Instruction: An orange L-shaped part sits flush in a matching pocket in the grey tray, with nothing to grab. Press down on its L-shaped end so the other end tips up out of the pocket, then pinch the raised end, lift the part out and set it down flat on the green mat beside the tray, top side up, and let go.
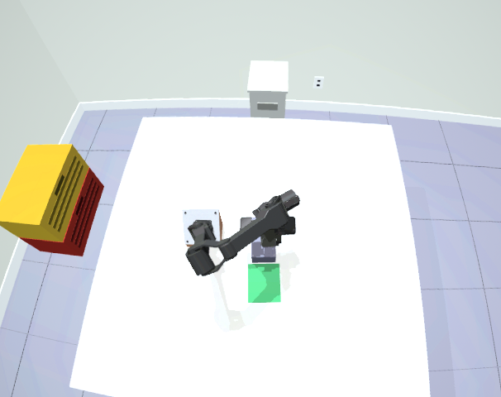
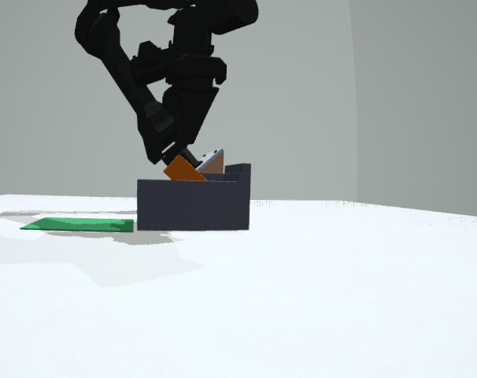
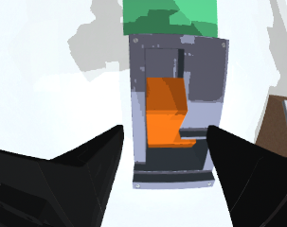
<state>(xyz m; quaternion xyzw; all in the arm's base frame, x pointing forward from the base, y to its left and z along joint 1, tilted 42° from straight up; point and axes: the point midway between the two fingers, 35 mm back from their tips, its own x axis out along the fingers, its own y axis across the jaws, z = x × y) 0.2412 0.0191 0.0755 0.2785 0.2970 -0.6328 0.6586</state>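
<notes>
The orange L-shaped part lies 20 mm behind my gripper tip, 30 mm to the left of it and 70 mm below it. Also, from my gripper tip: green mat (10 mm behind, 150 mm to the right, 130 mm below).
</notes>
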